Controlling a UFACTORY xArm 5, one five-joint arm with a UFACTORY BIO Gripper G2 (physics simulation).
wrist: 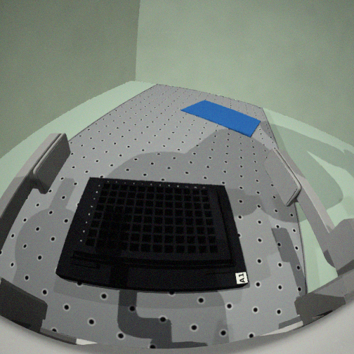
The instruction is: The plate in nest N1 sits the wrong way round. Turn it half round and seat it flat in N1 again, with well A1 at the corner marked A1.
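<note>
The black well plate point(159, 216) lies in the black nest N1 point(160, 278) in the wrist view, and it looks flat. Small pale marks run along the plate's far edge and its left edge and meet at its far left corner. The white A1 label point(241, 278) is at the nest's near right corner, diagonally opposite. My gripper point(167, 171) is open and empty, with one finger out to the left of the plate and the other out to the right, both apart from it. The plate's dark surface hides its finer details.
A flat blue rectangle point(222, 117) lies on the grey perforated table top point(150, 107) behind the nest, toward the far right. Shadows of the arm and gripper fall across the table. Pale green walls point(240, 45) stand behind it.
</note>
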